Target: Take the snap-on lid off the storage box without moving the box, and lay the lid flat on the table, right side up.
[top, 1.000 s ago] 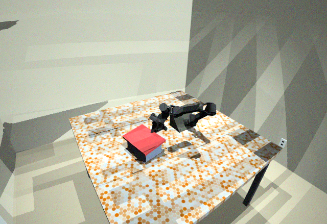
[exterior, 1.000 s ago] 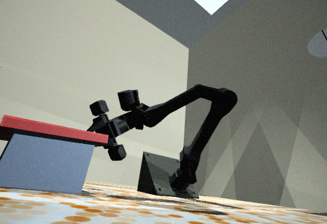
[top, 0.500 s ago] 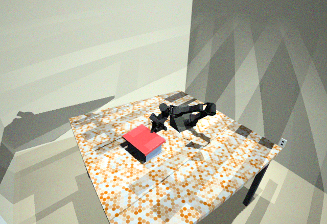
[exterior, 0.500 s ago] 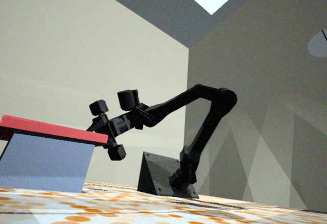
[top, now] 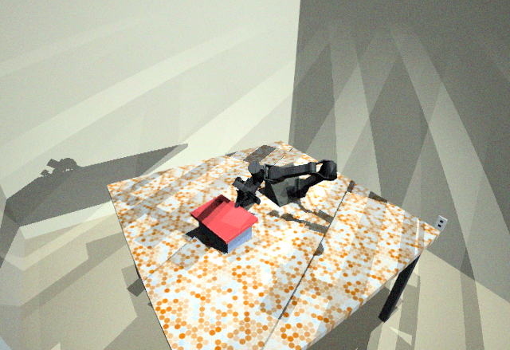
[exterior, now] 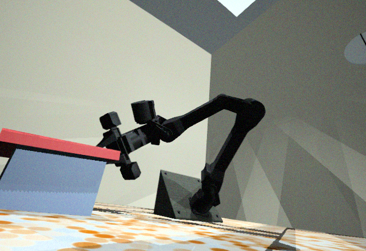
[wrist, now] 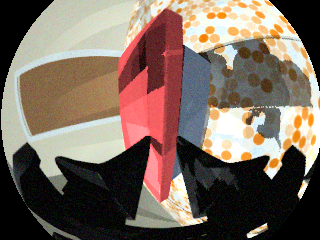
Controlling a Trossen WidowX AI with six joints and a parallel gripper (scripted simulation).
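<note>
Right now the lid is 7 cm ahead of my gripper tip and 2 cm to the left of it. Also, from my gripper tip: blue-grey storage box 7 cm ahead, 2 cm to the left, 6 cm below.
</note>
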